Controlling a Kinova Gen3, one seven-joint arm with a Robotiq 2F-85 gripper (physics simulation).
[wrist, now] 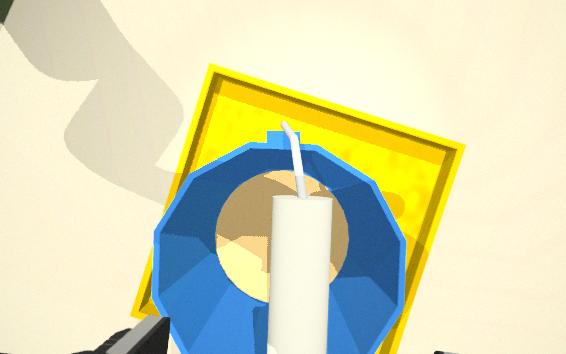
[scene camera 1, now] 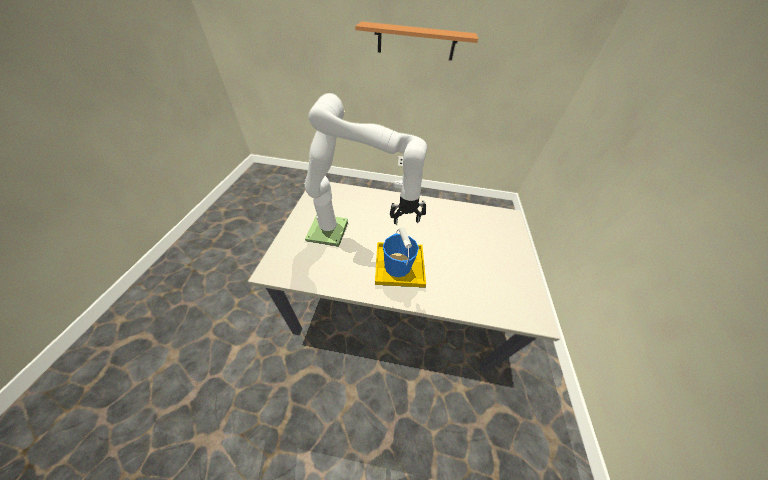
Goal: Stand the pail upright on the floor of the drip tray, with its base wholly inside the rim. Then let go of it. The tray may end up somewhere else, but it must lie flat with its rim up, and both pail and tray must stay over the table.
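Places are measured from the arm's base along level axes (x back, y left, z down), in millimetres.
Pixels of known places: gripper, fingertip midpoint: [scene camera 1: 406,223]; arm's base at its link origin: [scene camera 1: 328,224].
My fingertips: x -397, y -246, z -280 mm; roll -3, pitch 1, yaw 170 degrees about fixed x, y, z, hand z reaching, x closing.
For each thing: its top centre in the pictures, then the offset to it from my fingertips. Level surfaces: height alone.
- blue pail at its top centre: [wrist: 274,308] [scene camera 1: 402,235] dy -8, dx +8, dz +71 mm
- yellow drip tray at its top centre: [wrist: 296,231] [scene camera 1: 400,261] dy +1, dx -3, dz +278 mm
- cream table at its surface level: dz +311 mm
The blue pail [scene camera 1: 398,270] [wrist: 375,225] stands upright in the yellow drip tray [scene camera 1: 385,283] [wrist: 330,103]. Its base appears to be inside the rim, though the pail's own walls hide the base in the wrist view. A tan round surface shows inside the pail. Its handle with a white grip [scene camera 1: 405,238] [wrist: 300,260] stands raised over the opening. The tray lies flat on the table, rim up. My gripper [scene camera 1: 407,221] [wrist: 300,345] is open and empty, above the handle and apart from it, with the fingers spread to either side in the wrist view.
The tray is near the front edge of the cream table [scene camera 1: 481,271], with table around it on all sides. The arm's green base plate [scene camera 1: 313,233] is at the table's left. An orange shelf [scene camera 1: 416,32] is on the back wall, high above the table.
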